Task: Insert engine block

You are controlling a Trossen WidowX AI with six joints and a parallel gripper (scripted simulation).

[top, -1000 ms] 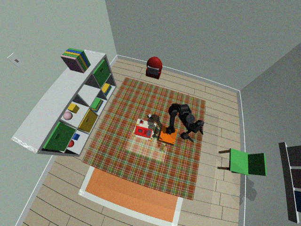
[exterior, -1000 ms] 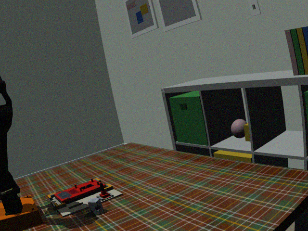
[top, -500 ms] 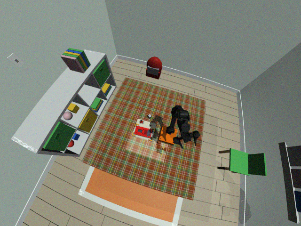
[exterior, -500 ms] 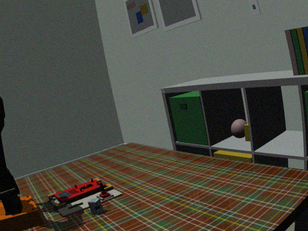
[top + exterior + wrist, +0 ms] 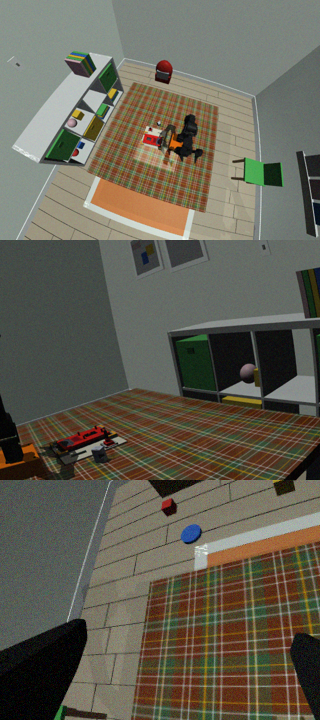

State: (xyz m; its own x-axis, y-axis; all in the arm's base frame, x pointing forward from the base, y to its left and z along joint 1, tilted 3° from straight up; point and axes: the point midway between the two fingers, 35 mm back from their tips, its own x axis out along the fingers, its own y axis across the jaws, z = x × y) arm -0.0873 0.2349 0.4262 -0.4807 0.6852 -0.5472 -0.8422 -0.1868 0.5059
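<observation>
Now: the grey engine block 440 mm below my gripper tip, 380 mm ahead of it and 340 mm to the right of it. From my gripper tip the other things lie so: grey base plate (460 mm below, 360 mm ahead, 140 mm to the right).
</observation>
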